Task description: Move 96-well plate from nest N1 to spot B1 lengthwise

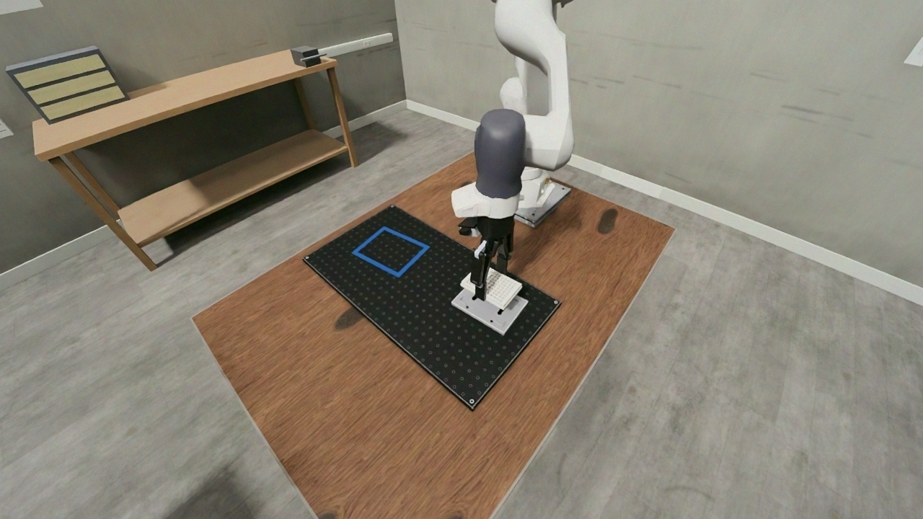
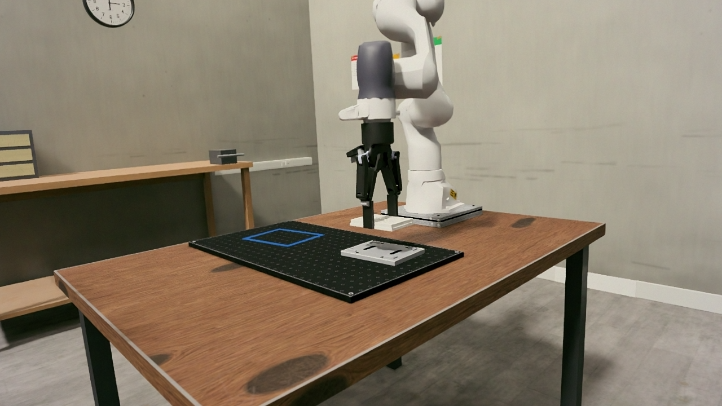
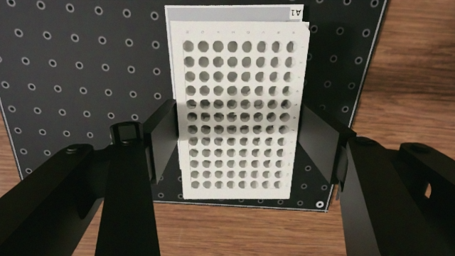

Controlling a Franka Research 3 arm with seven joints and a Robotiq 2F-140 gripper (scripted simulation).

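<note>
Now: hand 9 cm above the grey plate nest. Also, from my hand: white 96-well plate (2 cm below).
</note>
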